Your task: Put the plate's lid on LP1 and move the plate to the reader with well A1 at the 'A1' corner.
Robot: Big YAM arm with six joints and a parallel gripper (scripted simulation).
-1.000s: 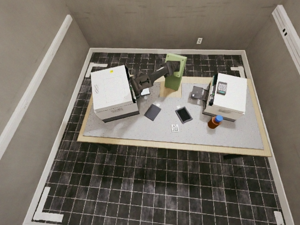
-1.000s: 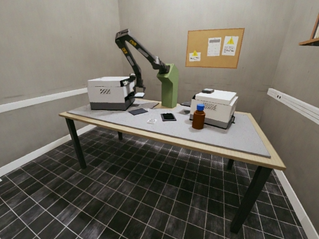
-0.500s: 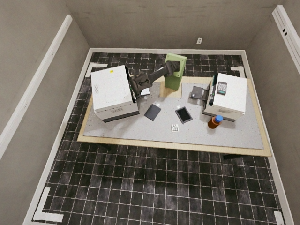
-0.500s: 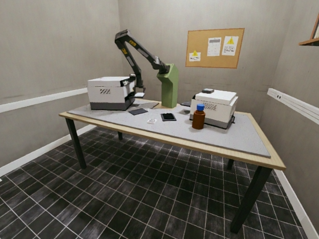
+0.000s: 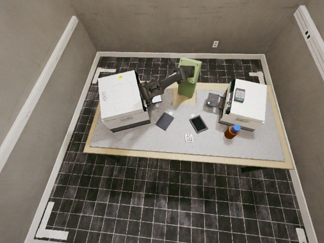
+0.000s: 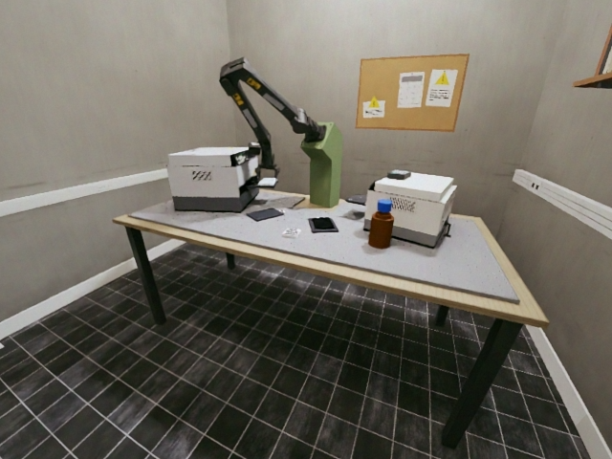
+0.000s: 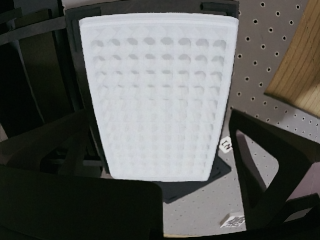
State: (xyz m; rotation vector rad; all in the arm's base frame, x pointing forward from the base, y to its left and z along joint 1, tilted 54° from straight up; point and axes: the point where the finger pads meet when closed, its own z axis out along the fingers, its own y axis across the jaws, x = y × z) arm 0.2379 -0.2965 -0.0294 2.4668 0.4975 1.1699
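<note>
Right now the white well plate is 1 cm below my hand. Also, from my hand: brown capped bottle 33 cm ahead, 69 cm to the left, 3 cm below; dark flat lid 23 cm ahead, 42 cm to the left, 12 cm below.
</note>
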